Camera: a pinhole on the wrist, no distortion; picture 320 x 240 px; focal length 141.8 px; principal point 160.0 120.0 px. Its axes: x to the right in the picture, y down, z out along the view. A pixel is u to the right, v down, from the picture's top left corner.
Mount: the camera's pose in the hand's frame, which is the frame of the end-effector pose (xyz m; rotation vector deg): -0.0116 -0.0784 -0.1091 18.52 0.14 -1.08
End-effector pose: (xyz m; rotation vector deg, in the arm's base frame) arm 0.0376 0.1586 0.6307 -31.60 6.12 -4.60
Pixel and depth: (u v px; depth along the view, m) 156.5 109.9 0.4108
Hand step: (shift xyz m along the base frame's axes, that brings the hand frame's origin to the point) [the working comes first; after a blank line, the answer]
In the camera's frame: -0.0101 -0.0293 0.4108

-0.0003 -0.0578 0.3558
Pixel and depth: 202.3 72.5 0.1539
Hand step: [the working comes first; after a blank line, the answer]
In the camera's frame: 0.0459 -0.0516 0.1539

0.0270 -0.1432 0.1077
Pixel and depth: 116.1 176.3 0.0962
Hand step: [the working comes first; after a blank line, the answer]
In the camera's frame: -0.0298 0.0382 0.0962

-0.0445 -0.0599 0.0365
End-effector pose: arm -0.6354 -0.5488 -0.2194 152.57 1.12 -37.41
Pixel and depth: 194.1 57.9 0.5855
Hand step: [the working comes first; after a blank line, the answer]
In the camera's frame: 0.1408 -0.2564 0.5855

-0.1043 0.3212 -0.5421
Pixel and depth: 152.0 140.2 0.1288
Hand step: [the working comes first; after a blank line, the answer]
In the camera's frame: -0.0073 0.0183 0.1288

-0.0357 0.0880 -0.0452
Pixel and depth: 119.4 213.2 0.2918
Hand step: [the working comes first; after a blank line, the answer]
In the camera's frame: -0.0835 0.1918 0.2918

-0.1815 -0.0913 -0.1404
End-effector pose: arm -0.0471 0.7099 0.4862 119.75 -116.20 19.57
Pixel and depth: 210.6 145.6 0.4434
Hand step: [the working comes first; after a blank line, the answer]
In the camera's frame: 0.1582 0.0800 0.4434

0.1570 -0.2392 -0.2724
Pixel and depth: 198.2 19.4 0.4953
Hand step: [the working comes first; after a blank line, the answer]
In the camera's frame: 0.1334 -0.3514 0.4953

0.5791 -0.1674 -0.1944
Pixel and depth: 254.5 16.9 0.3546
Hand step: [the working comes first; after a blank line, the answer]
In the camera's frame: 0.2363 -0.2578 0.3546

0.4483 -0.2391 -0.0644
